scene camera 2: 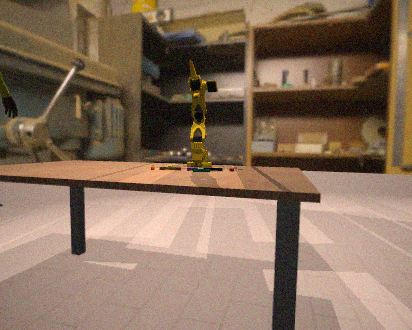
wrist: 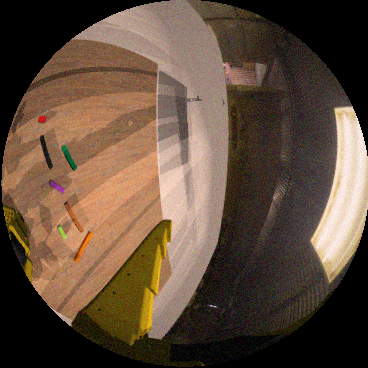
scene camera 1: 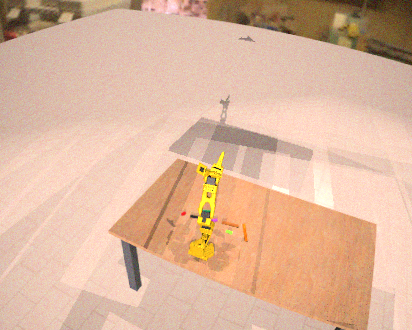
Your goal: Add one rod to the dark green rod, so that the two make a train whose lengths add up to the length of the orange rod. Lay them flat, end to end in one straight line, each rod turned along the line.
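Seen in the pictures: hand, tool point: (scene camera 2: 194,95) (wrist: 171,227) (scene camera 1: 217,173); arm's base, link origin: (scene camera 2: 197,166) (scene camera 1: 203,247).
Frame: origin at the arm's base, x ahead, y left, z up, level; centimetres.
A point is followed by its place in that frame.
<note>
The dark green rod (wrist: 69,158) {x 21.0, y 7.4, z 1.0 cm} (scene camera 2: 202,170) {x 21.2, y 8.2, z 0.5 cm} lies flat, apart from the others; in scene camera 1 the arm mostly hides it. The black rod (wrist: 46,152) {x 15.3, y 10.1, z 1.0 cm} (scene camera 1: 194,216) {x 14.4, y 11.7, z 0.9 cm} lies beside it, roughly parallel, with a gap. The purple rod (wrist: 57,186) {x 16.7, y 2.9, z 1.0 cm} (scene camera 1: 214,220) {x 16.7, y 2.4, z 0.7 cm}, brown rod (wrist: 74,217) {x 18.4, y -5.0, z 1.0 cm} (scene camera 1: 230,224) {x 17.9, y -5.3, z 0.7 cm}, short lime rod (wrist: 62,232) {x 13.5, y -6.6, z 1.0 cm} (scene camera 1: 229,232) {x 13.0, y -6.8, z 0.7 cm} and orange rod (wrist: 83,246) {x 16.9, y -12.9, z 1.0 cm} (scene camera 1: 245,232) {x 16.1, y -13.4, z 1.0 cm} lie separately. A small red piece (wrist: 42,119) {x 14.1, y 16.9, z 1.0 cm} (scene camera 1: 183,213) {x 13.6, y 17.1, z 1.0 cm} lies past the black rod. My gripper (scene camera 1: 216,162) (scene camera 2: 200,75) is fully open and empty, high above the rods; one notched jaw shows in the wrist view.
The arm (scene camera 1: 208,200) {x 0.1, y -0.2, z 27.9 cm} (scene camera 2: 198,112) {x -1.1, y -0.4, z 23.3 cm} stands nearly upright from its yellow base (scene camera 1: 201,250) {x -7.0, y -1.9, z 6.7 cm} on the wooden table (scene camera 1: 320,240) {x 28.2, y -47.5, z 0.0 cm} (scene camera 2: 45,172) {x 42.9, y -37.5, z 0.0 cm}. The rods lie around and beyond the base. Shelves (scene camera 2: 320,89) stand behind the table.
</note>
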